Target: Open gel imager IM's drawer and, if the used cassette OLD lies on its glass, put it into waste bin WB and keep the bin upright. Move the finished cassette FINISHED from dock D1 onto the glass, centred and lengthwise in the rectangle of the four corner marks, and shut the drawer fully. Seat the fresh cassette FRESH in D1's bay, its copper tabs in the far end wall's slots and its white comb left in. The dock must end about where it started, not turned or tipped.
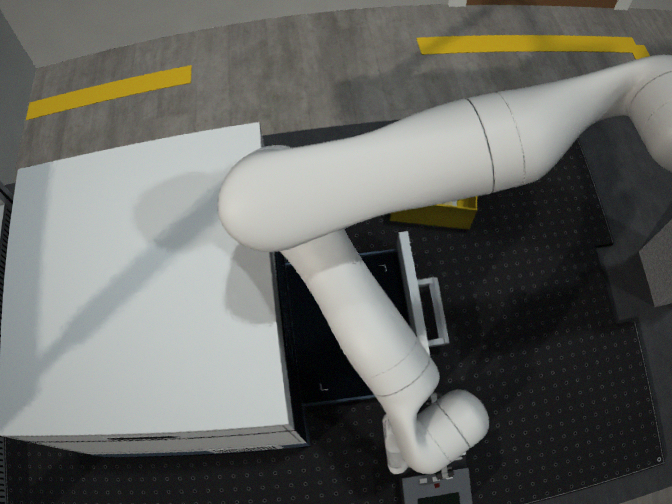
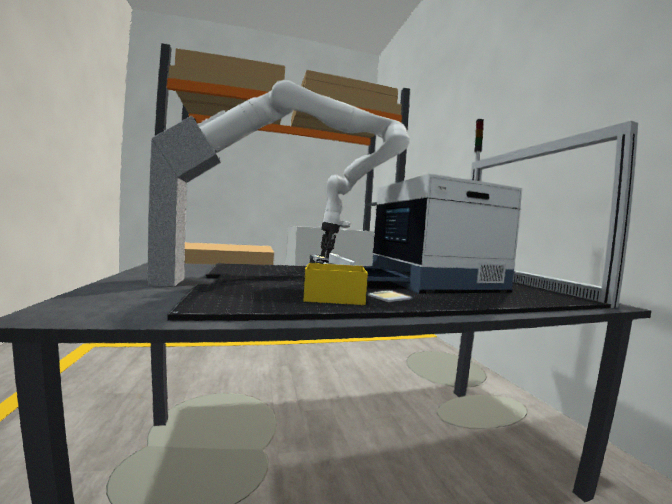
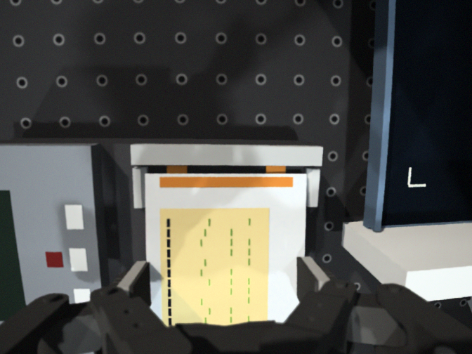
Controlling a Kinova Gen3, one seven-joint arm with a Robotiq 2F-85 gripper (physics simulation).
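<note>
The gel imager (image 1: 146,282) (image 2: 472,227) has its drawer (image 1: 410,292) open. White corner marks (image 1: 324,387) (image 3: 416,180) show on the dark glass, partly hidden by my arm; no cassette shows there. My gripper (image 2: 326,254) (image 3: 224,277) is shut on the finished cassette (image 3: 285,220), one finger at each long side. A narrow gap with two copper tabs (image 3: 177,169) (image 3: 275,169) shows between it and the end wall of dock D1 (image 3: 226,155). The waste bin (image 1: 434,217) (image 2: 335,284) stands upright, something pale inside. The fresh cassette (image 2: 389,295) lies flat beside it.
A grey power unit (image 3: 50,175) (image 1: 436,480) with white buttons and a dark red lamp stands close beside the dock. The drawer front (image 3: 440,285) is near the dock's other side. The drawer handle (image 1: 442,314) sticks out over the perforated mat (image 1: 531,379).
</note>
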